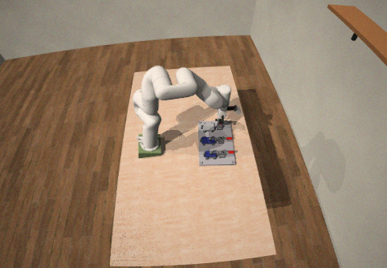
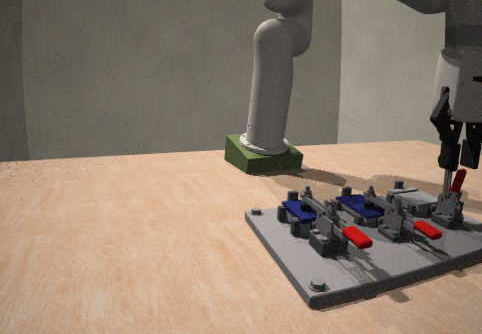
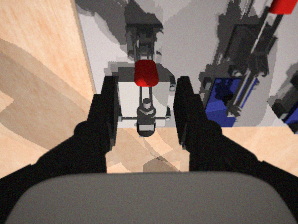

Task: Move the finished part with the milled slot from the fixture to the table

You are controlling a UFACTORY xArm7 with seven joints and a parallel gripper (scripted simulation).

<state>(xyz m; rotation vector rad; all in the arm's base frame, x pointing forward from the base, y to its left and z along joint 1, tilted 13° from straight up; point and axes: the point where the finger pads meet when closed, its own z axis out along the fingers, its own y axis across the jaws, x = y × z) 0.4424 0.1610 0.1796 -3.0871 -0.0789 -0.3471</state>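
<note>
Now: the grey finished part 90 mm behind my hand and 90 mm below it. Round my hand: blue blank 80 mm behind, 110 mm to the right, 100 mm below; then grey fixture plate 30 mm behind, 110 mm to the right, 120 mm below.
</note>
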